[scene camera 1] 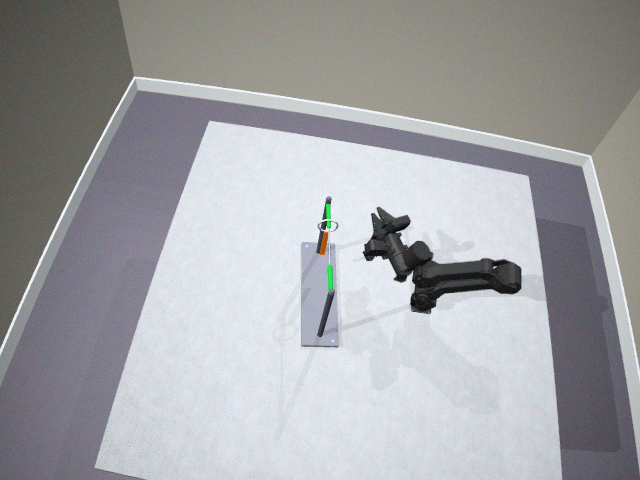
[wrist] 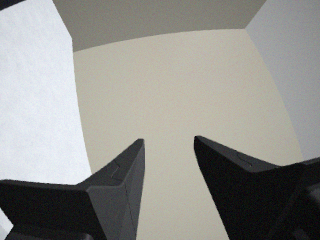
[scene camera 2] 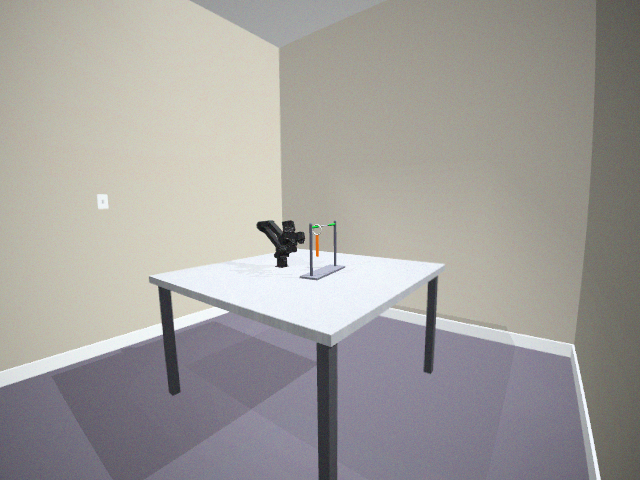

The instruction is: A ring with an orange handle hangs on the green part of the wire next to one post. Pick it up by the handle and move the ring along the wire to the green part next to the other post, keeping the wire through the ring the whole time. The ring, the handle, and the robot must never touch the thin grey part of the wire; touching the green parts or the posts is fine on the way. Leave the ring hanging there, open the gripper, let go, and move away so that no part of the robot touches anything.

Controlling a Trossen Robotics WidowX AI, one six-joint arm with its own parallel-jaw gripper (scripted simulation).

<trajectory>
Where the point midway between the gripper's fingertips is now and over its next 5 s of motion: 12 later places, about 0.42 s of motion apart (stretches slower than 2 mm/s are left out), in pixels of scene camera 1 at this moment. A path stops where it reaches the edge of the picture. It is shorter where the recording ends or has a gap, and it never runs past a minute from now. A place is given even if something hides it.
My gripper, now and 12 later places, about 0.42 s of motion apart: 375,210; 354,230; 349,256; 346,256; 340,252; 336,249; 331,248; 325,247; 318,247; 312,249; 310,249; 311,247; 311,245
</trajectory>
